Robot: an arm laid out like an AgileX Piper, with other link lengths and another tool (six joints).
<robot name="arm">
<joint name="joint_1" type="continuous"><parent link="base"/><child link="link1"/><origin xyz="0 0 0.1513"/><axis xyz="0 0 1"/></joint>
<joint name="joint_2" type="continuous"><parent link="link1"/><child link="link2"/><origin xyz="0 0 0" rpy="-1.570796 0 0"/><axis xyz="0 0 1"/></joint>
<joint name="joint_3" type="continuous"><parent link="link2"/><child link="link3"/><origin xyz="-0.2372 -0.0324 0"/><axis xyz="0 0 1"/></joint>
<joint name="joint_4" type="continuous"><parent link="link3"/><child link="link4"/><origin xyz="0.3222 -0.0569 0" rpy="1.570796 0 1.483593"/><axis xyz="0 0 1"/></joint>
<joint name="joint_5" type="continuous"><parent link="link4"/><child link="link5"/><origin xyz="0 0 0" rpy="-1.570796 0 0"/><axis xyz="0 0 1"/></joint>
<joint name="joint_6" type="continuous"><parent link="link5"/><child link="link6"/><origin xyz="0 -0.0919 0" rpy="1.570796 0 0"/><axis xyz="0 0 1"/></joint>
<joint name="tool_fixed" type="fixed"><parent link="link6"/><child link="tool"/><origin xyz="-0.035 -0.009 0.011" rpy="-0.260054 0 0.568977"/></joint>
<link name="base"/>
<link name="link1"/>
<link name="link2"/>
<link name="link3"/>
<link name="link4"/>
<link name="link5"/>
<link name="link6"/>
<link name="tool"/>
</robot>
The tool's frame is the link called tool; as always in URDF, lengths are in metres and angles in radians. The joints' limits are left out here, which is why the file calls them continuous.
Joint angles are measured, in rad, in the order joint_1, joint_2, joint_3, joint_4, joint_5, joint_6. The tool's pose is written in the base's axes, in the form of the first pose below.
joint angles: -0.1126, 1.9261, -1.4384, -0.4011, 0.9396, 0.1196
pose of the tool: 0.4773 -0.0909 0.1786 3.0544 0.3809 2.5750
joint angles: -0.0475, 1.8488, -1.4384, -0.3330, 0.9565, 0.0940
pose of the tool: 0.4768 -0.0554 0.2125 2.9754 0.4042 2.6035
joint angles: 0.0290, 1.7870, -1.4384, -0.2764, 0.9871, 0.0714
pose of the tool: 0.4720 -0.0156 0.2382 2.9188 0.4064 2.6533
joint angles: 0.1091, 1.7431, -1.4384, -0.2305, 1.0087, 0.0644
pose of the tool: 0.4652 0.0241 0.2561 2.8685 0.4041 2.7039
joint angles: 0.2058, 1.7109, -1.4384, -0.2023, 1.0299, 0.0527
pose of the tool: 0.4550 0.0697 0.2688 2.8422 0.4002 2.7910
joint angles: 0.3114, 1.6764, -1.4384, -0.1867, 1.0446, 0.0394
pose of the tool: 0.4395 0.1168 0.2832 2.8226 0.4101 2.8956
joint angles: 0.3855, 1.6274, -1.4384, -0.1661, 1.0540, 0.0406
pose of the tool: 0.4220 0.1472 0.3041 2.7799 0.4326 2.9469
